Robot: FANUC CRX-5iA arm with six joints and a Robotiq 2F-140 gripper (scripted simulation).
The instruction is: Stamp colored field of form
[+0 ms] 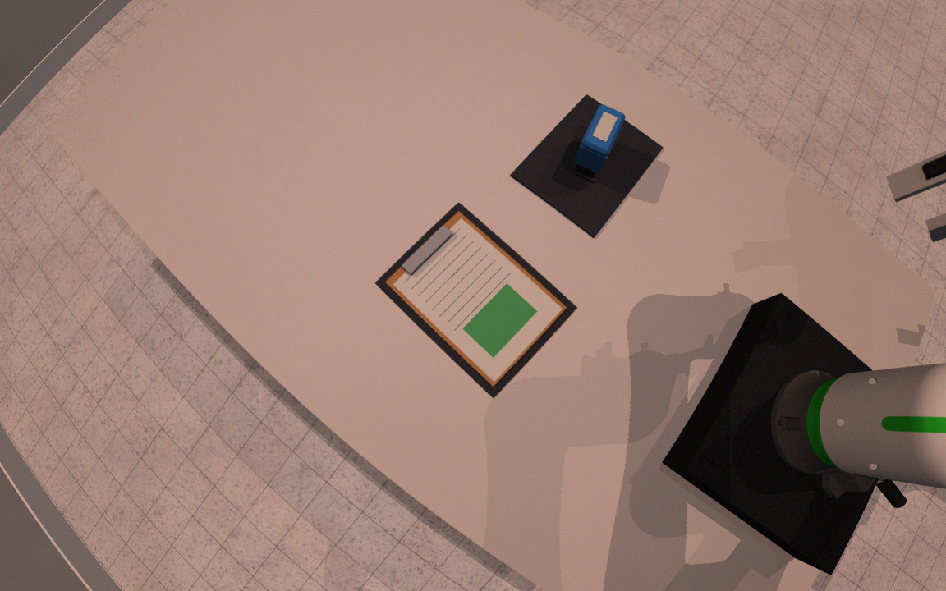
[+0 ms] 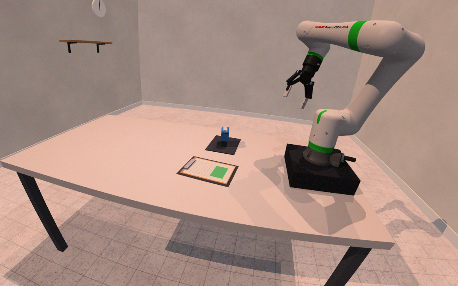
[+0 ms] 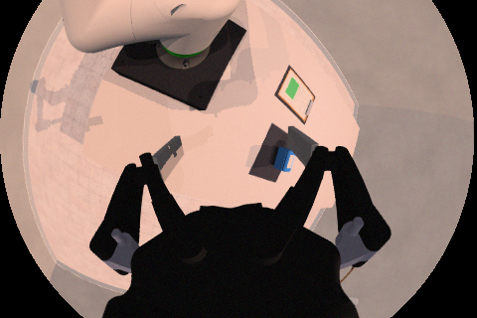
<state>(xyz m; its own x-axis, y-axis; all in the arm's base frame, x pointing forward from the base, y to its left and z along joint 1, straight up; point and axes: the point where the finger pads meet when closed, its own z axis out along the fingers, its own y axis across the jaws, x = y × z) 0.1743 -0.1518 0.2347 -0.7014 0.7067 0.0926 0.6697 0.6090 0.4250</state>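
Now: hand 360 mm short of the stamp, 80 mm to the right of it and 260 mm above it. Also, from my hand: form (340 mm ahead, 390 mm to the left, 310 mm below); mat (360 mm ahead, 80 mm to the left, 310 mm below).
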